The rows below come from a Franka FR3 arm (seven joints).
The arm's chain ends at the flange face. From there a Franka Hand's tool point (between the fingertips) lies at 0.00 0.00 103.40 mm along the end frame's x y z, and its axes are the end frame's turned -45 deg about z.
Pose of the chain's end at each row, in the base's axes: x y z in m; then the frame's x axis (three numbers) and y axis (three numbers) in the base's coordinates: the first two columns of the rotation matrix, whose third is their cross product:
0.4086 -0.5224 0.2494 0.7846 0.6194 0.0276 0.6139 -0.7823 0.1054
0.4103 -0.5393 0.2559 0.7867 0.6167 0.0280 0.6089 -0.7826 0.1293
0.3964 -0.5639 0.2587 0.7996 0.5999 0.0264 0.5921 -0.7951 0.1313
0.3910 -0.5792 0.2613 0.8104 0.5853 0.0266 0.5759 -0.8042 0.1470
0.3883 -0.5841 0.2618 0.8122 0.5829 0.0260 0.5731 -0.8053 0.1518
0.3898 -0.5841 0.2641 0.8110 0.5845 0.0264 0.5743 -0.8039 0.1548
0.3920 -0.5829 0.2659 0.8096 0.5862 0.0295 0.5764 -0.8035 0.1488
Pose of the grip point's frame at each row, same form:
0.4176 -0.5292 0.1466 0.1207 0.9912 -0.0550 0.9889 -0.1152 0.0940
0.4208 -0.5481 0.1534 0.1257 0.9895 -0.0716 0.9868 -0.1173 0.1112
0.4067 -0.5731 0.1562 0.1467 0.9864 -0.0742 0.9841 -0.1380 0.1115
0.4021 -0.5899 0.1591 0.1658 0.9825 -0.0851 0.9803 -0.1548 0.1228
0.3996 -0.5953 0.1596 0.1691 0.9816 -0.0890 0.9796 -0.1573 0.1257
0.4014 -0.5955 0.1620 0.1674 0.9817 -0.0908 0.9796 -0.1551 0.1281
0.4035 -0.5936 0.1637 0.1649 0.9827 -0.0844 0.9800 -0.1537 0.1261

